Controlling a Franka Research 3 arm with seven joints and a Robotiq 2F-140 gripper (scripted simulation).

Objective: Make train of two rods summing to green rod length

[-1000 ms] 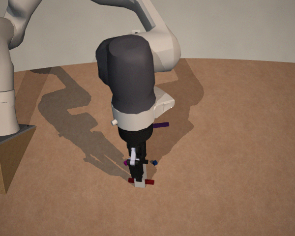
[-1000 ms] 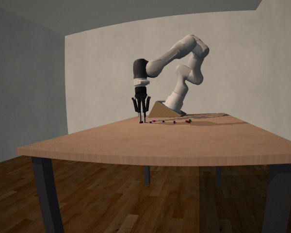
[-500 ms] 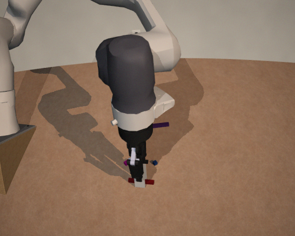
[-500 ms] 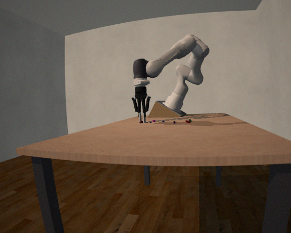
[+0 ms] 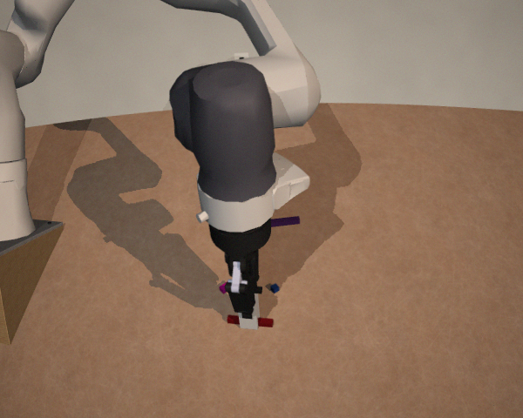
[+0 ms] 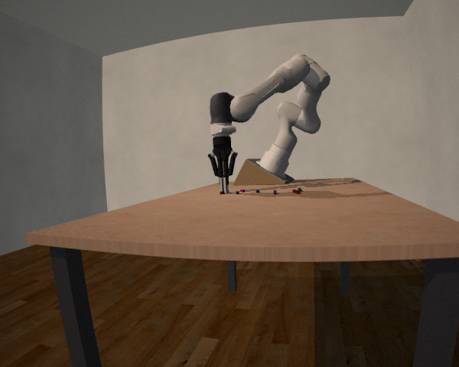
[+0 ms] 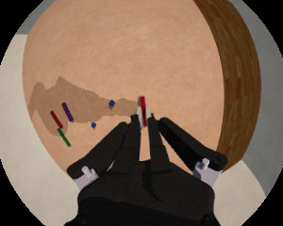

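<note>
Right now the magenta rod is 70 mm to the left of my hand, 40 mm behind it and 30 mm below it. The rest, counted from my hand: purple rod: 220 mm to the left, 60 mm ahead, 30 mm below; then green rod: 310 mm to the left, 30 mm below, 20 mm behind.
</note>
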